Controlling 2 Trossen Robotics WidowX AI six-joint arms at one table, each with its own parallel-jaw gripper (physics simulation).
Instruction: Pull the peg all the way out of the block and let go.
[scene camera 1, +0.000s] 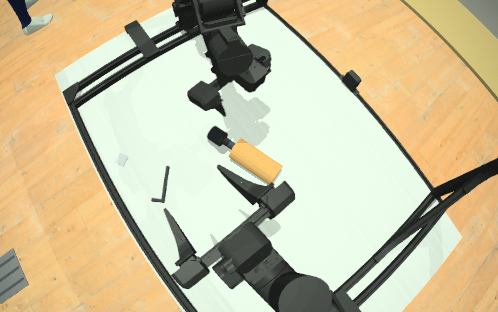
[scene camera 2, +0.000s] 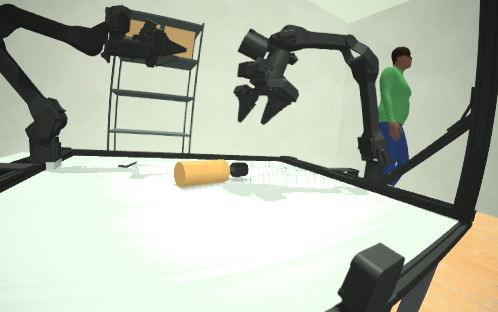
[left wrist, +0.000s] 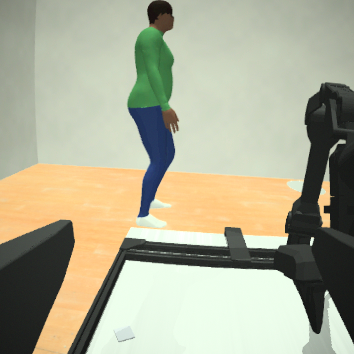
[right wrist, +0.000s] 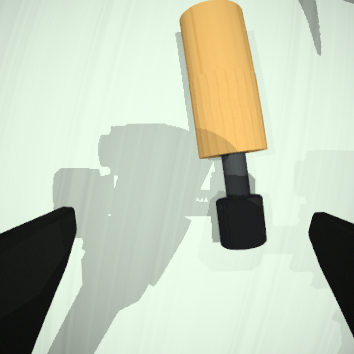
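Pixels of known places: left gripper, fingertip midpoint: (scene camera 1: 190, 187) (scene camera 2: 182, 54) (left wrist: 197, 237); right gripper, fingertip midpoint: (scene camera 1: 239, 102) (scene camera 2: 249, 123) (right wrist: 196, 222); left arm's base, link origin: (scene camera 2: 45, 159); right arm's base, link origin: (scene camera 1: 188, 22) (scene camera 2: 371, 181).
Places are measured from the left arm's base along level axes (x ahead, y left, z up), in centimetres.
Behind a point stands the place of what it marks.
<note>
A wooden cylindrical block (scene camera 1: 255, 161) @[x 38.0, y -17.4, z 3.5 cm] (scene camera 2: 202, 172) @[x 37.2, y -21.3, z 1.7 cm] (right wrist: 225, 85) @[x 39.7, y -18.4, z 3.6 cm] lies on its side on the white table. A black peg (scene camera 1: 217, 135) @[x 49.1, y -15.1, z 2.6 cm] (scene camera 2: 240, 169) @[x 48.9, y -17.5, z 1.3 cm] (right wrist: 241, 222) @[x 49.6, y -15.9, z 2.7 cm] sticks out of one end, its wide head and part of its shaft showing; the rest is hidden in the block. My right gripper (scene camera 2: 252, 122) @[x 48.2, y -20.8, z 13.3 cm] (right wrist: 196, 222) @[x 48.2, y -20.8, z 13.3 cm] is open and empty, pointing down high above the table. In the right wrist view the peg's head appears between its fingers, right of the middle. My left gripper (scene camera 1: 192, 188) @[x 35.0, y 0.1, z 32.4 cm] (left wrist: 197, 237) @[x 35.0, y 0.1, z 32.4 cm] is open and empty, raised high, and appears beside the block in scene camera 1.
A dark L-shaped tool (scene camera 1: 165, 185) (scene camera 2: 127, 164) and a small pale square (scene camera 1: 121, 159) @[x 62.3, y 7.9, z -1.6 cm] (left wrist: 124, 333) @[x 62.2, y 7.8, z -1.6 cm] lie left of the block in scene camera 1. A black frame (scene camera 2: 415, 199) @[x 81.4, y -50.0, z -0.2 cm] runs round the table, with an upright post (scene camera 2: 487, 100) @[x 80.5, y -61.1, z 24.6 cm]. A person (scene camera 2: 395, 95) (left wrist: 152, 75) stands beyond the table.
</note>
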